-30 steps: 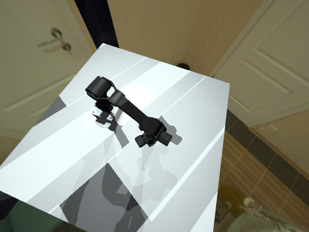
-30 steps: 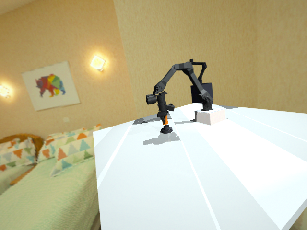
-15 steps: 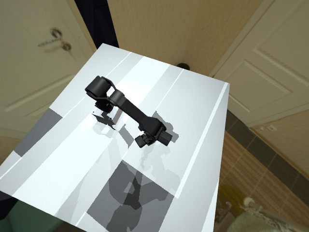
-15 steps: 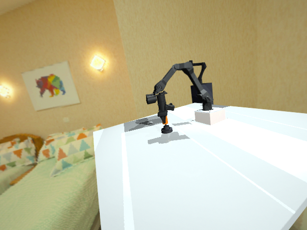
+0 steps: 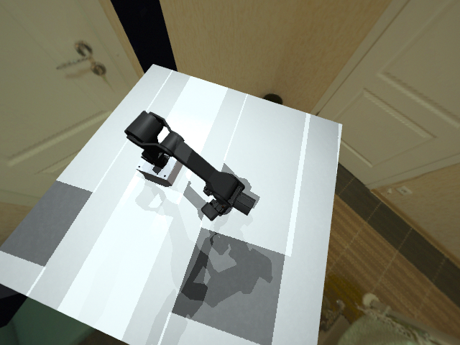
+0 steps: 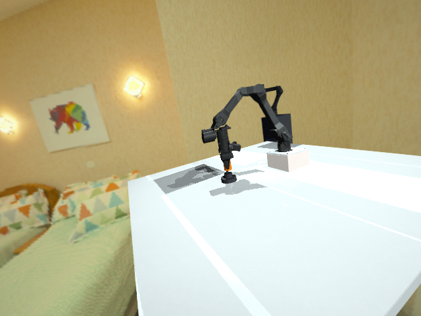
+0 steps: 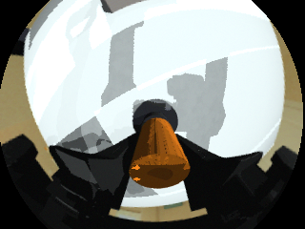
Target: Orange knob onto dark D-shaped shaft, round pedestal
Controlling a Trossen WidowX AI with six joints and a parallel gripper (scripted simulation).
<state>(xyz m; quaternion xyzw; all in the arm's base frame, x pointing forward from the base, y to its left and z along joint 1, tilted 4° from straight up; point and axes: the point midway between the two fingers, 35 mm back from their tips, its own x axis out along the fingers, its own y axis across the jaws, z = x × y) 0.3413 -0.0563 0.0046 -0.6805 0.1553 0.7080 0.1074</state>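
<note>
Right now the orange knob is 2 cm above my gripper tip. From my gripper tip the other things lie so: dark round pedestal (4 cm below).
</note>
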